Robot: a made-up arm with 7 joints. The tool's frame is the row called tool. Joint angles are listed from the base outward. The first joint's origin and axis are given. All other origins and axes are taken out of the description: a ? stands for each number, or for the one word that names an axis. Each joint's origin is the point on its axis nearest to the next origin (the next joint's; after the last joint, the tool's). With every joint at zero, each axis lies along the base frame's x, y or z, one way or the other. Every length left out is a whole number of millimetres.
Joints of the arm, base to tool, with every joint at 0 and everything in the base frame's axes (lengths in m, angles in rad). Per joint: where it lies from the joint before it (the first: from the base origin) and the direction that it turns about. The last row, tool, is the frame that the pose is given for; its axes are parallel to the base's.
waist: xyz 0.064 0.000 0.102 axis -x
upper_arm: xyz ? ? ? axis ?
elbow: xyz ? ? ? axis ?
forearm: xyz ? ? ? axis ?
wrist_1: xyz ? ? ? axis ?
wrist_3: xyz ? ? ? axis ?
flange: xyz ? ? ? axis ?
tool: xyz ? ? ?
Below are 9 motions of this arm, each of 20 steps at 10 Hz.
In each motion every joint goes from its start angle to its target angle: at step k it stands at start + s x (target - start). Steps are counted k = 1, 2, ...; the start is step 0. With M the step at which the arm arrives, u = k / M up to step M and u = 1 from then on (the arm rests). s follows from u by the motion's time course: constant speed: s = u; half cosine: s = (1 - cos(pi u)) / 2; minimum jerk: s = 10 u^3 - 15 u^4 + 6 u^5.
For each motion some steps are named. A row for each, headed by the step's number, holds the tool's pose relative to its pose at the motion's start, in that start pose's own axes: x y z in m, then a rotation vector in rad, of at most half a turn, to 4 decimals.
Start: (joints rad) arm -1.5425 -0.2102 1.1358 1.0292 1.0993 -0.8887 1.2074
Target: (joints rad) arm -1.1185 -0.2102 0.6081 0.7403 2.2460 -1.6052 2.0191
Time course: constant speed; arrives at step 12
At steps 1, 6, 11, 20:
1: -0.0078 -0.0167 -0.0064 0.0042 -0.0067 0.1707
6: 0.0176 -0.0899 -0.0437 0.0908 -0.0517 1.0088
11: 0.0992 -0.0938 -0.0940 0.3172 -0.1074 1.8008
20: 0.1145 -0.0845 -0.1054 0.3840 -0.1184 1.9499

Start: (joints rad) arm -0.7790 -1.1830 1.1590 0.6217 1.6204 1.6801 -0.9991
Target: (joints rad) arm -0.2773 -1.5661 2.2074 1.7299 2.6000 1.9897 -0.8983
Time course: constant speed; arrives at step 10
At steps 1, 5, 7, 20:
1: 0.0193 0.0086 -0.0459 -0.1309 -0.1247 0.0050
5: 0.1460 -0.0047 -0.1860 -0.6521 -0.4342 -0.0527
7: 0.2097 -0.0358 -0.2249 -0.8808 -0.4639 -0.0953
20: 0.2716 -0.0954 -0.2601 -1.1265 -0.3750 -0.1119

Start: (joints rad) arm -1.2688 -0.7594 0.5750 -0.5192 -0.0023 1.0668 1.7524
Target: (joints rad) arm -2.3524 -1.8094 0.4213 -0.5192 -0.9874 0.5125 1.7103
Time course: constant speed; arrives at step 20
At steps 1, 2, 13, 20:
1: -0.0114 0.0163 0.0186 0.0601 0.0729 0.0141
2: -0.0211 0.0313 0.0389 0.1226 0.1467 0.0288
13: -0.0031 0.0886 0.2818 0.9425 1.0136 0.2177
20: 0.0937 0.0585 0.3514 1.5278 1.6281 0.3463

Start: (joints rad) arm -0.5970 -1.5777 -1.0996 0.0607 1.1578 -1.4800 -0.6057
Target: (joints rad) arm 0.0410 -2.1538 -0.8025 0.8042 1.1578 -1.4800 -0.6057
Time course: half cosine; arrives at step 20
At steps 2, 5, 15, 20:
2: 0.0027 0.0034 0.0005 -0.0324 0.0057 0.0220
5: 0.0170 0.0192 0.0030 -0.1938 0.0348 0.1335
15: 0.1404 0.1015 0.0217 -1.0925 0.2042 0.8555
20: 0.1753 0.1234 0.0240 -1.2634 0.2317 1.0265

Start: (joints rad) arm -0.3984 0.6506 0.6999 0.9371 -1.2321 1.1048 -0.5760
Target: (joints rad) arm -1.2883 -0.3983 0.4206 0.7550 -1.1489 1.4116 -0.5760
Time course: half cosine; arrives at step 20
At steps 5, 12, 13, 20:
5: 0.0410 -0.0261 0.0109 0.0554 0.0907 0.1128
12: 0.1850 -0.0765 -0.0175 0.3408 0.3432 0.3565
13: 0.2023 -0.0778 -0.0280 0.3888 0.3727 0.3689
20: 0.2557 -0.0693 -0.0745 0.5703 0.4748 0.3602

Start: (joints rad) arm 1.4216 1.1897 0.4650 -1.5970 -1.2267 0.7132 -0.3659
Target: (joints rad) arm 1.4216 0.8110 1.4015 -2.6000 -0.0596 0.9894 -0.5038
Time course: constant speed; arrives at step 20
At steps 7, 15, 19, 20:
7: -0.0400 -0.1567 -0.0566 -0.3304 -0.2553 0.6649
15: -0.0045 -0.3032 -0.0857 -0.8413 -0.5173 1.3132
19: 0.0177 -0.3433 -0.0793 -1.1603 -0.5884 1.5705
20: 0.0214 -0.3493 -0.0764 -1.2463 -0.5957 1.6258

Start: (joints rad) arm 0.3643 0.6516 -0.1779 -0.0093 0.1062 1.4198 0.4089
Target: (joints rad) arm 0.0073 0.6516 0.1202 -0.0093 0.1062 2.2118 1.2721
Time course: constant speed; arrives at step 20
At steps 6, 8, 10, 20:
6: 0.0170 0.0408 -0.0552 -0.3243 -0.0448 -0.0558
8: 0.0241 0.0518 -0.0739 -0.4321 -0.0544 -0.0784
10: 0.0318 0.0615 -0.0924 -0.5396 -0.0611 -0.1025
20: 0.0754 0.0907 -0.1776 -1.0728 -0.0463 -0.2380

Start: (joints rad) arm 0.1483 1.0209 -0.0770 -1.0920 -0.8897 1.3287 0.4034
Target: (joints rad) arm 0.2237 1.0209 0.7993 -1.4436 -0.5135 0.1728 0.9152
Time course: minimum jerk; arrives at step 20
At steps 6, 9, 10, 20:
6: -0.0214 -0.0386 -0.0472 0.1063 -0.1884 0.0696
9: -0.0324 -0.0930 -0.1261 0.2649 -0.4626 0.1988
10: -0.0295 -0.1120 -0.1576 0.3238 -0.5648 0.2561
20: 0.0505 -0.1881 -0.3122 0.5981 -1.0856 0.6385

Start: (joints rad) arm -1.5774 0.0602 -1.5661 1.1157 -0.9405 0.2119 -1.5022
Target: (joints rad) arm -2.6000 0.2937 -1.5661 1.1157 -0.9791 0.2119 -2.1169
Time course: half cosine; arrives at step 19
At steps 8, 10, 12, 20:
8: -0.1801 0.0329 -0.1187 0.4058 -0.2891 -0.2289
10: -0.2470 0.0598 -0.1868 0.5850 -0.4340 -0.3022
12: -0.3026 0.0937 -0.2616 0.7589 -0.5856 -0.3570
20: -0.3749 0.1775 -0.4196 1.0785 -0.8971 -0.4125

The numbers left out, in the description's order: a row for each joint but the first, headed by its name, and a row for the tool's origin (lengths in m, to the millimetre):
upper_arm: xyz 0.000 -0.348 0.235, axis +y
elbow: xyz 0.078 0.000 0.060, axis +x
forearm: xyz 0.000 0.162 -0.104, axis -y
wrist_1: xyz -0.147 0.000 0.024, axis +z
wrist_3: xyz -0.161 -0.050 0.000, axis -x
flange: xyz 0.000 -0.001 0.049, axis -x
tool: xyz 0.000 0.105 0.052

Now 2 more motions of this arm.
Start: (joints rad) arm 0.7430 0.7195 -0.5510 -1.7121 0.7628 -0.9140 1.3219
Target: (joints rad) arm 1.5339 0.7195 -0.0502 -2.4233 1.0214 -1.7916 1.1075
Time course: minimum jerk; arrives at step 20
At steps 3, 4, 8, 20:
3: -0.0032 -0.0003 0.0044 0.0559 0.0072 0.0097
4: -0.0067 -0.0008 0.0092 0.1217 0.0156 0.0210
8: -0.0269 -0.0138 0.0327 0.6670 0.0777 0.1115
20: -0.0085 -0.0106 -0.0430 2.0508 0.2292 0.4150

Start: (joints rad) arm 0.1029 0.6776 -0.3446 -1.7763 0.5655 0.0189 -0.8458
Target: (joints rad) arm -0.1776 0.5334 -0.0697 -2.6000 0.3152 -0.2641 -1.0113
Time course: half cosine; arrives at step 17
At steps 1, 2, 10, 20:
1: 0.0007 0.0007 0.0026 0.0051 0.0050 -0.0029
2: 0.0031 0.0026 0.0101 0.0201 0.0199 -0.0116
10: 0.0999 0.0538 0.1546 0.2783 0.3371 -0.3247
20: 0.1834 0.0892 0.1975 0.3322 0.4592 -0.5918

